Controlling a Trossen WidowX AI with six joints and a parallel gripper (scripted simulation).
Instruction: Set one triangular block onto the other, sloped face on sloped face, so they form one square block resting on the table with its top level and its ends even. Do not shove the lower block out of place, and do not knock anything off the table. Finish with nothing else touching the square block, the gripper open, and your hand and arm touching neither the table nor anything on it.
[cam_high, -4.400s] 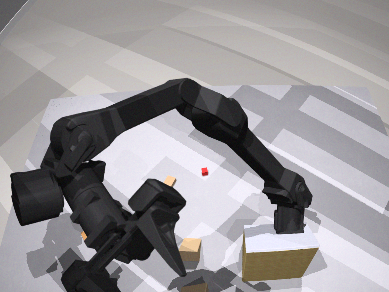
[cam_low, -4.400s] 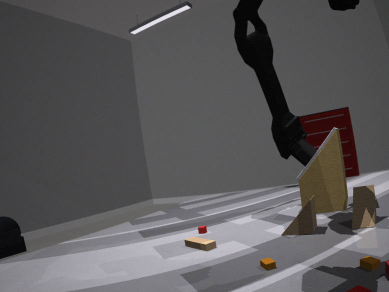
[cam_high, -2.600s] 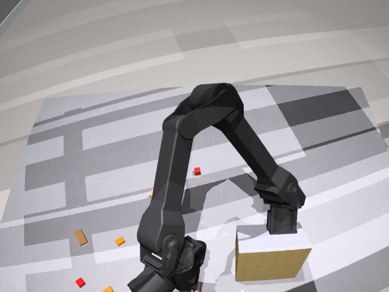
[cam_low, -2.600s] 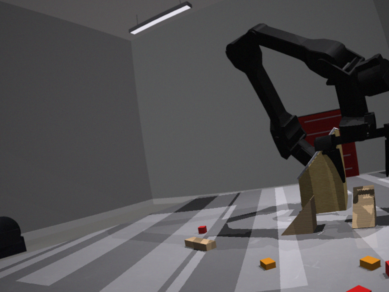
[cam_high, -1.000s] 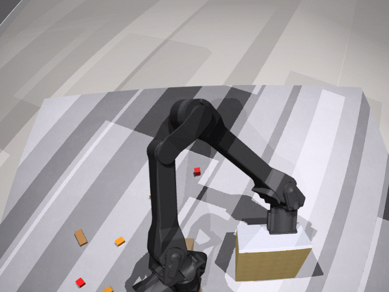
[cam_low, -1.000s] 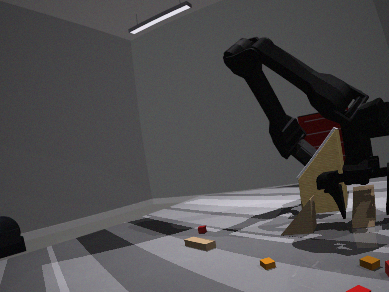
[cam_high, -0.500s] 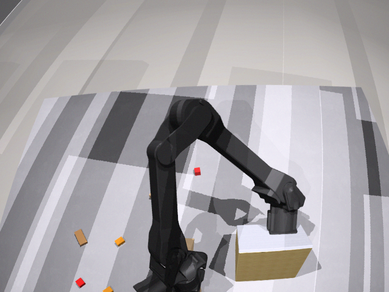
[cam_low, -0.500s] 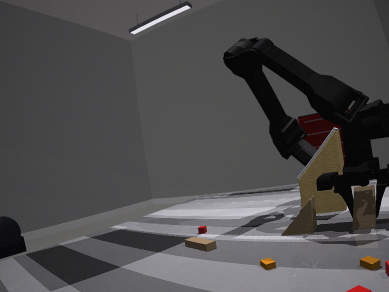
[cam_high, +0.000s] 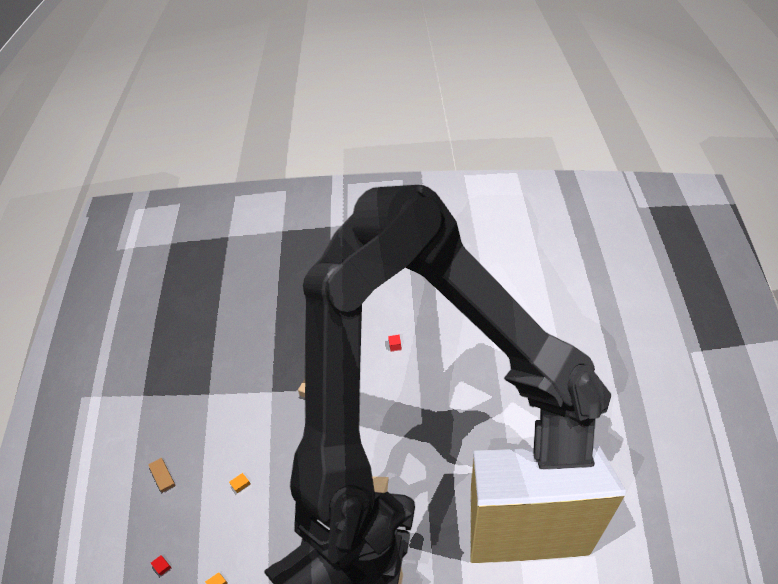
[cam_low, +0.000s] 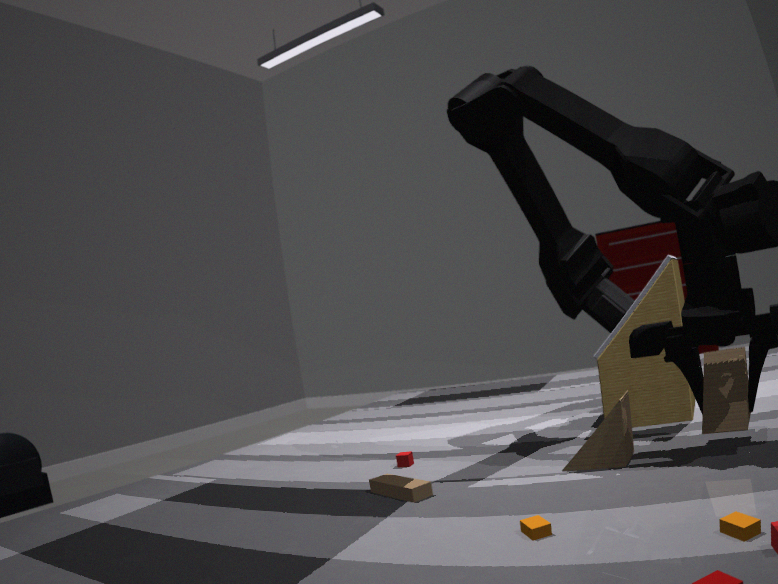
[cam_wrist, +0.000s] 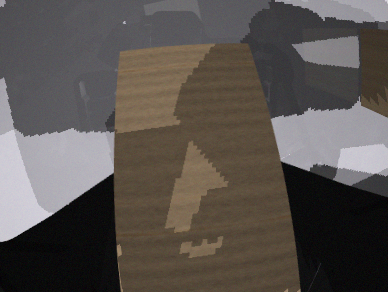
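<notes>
My gripper tip is now 10 mm below the tan triangular block. The rest, counted from my gripper tip: tan brick (330 mm ahead, 140 mm to the right, 30 mm below).
</notes>
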